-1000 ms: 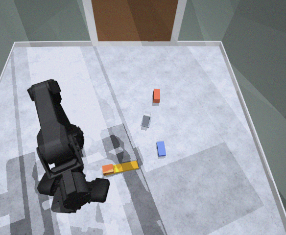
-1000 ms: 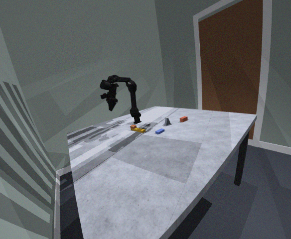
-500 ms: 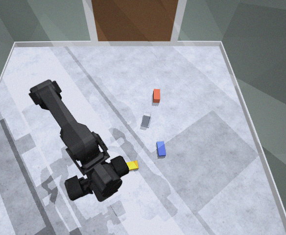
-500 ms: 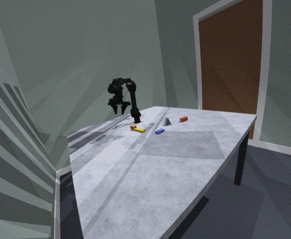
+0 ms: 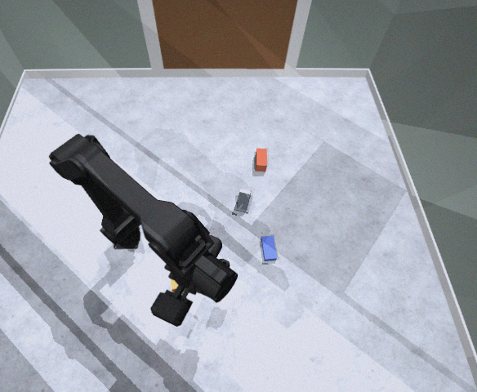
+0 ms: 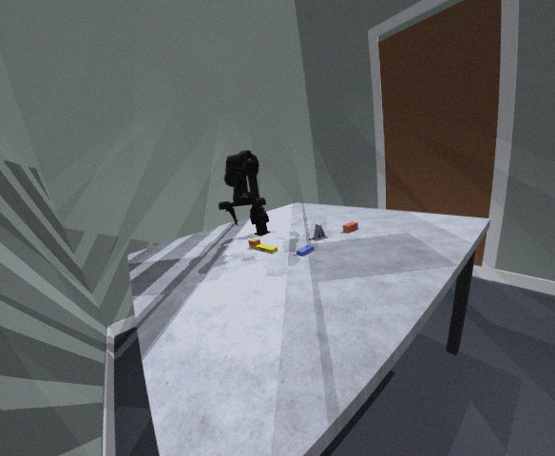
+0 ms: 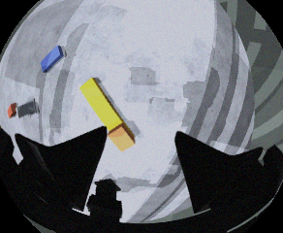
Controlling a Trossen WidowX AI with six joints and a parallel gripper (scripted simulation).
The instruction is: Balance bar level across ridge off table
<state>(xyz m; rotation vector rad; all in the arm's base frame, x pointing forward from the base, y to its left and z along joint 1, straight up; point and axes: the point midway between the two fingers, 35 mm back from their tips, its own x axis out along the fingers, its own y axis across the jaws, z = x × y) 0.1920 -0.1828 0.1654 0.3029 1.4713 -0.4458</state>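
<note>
My gripper tip is now 11 cm above the bar, 5 cm to the right of it and 1 cm past it. The rest, counted from my gripper tip: red-brown block: 43 cm to the left, 20 cm ahead, 11 cm below; blue block: 20 cm ahead, 14 cm to the left, 12 cm below.
</note>
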